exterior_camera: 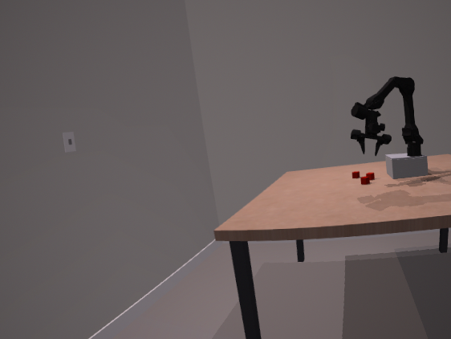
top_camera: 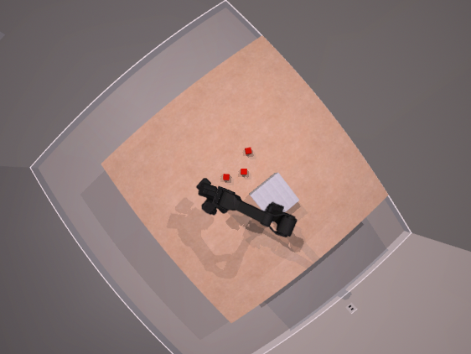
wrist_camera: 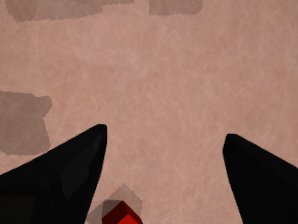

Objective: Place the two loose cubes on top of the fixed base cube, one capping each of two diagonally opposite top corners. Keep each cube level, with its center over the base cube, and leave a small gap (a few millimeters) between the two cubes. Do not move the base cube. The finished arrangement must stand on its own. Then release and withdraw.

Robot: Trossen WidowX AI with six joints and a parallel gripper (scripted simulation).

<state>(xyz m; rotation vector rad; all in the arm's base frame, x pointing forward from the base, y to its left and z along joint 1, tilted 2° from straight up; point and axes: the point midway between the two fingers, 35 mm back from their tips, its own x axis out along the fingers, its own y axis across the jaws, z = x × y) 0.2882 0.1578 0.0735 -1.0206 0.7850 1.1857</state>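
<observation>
Now: the red cube 21 cm to the right of my gripper tip, 14 cm below it and 4 cm behind it.
</observation>
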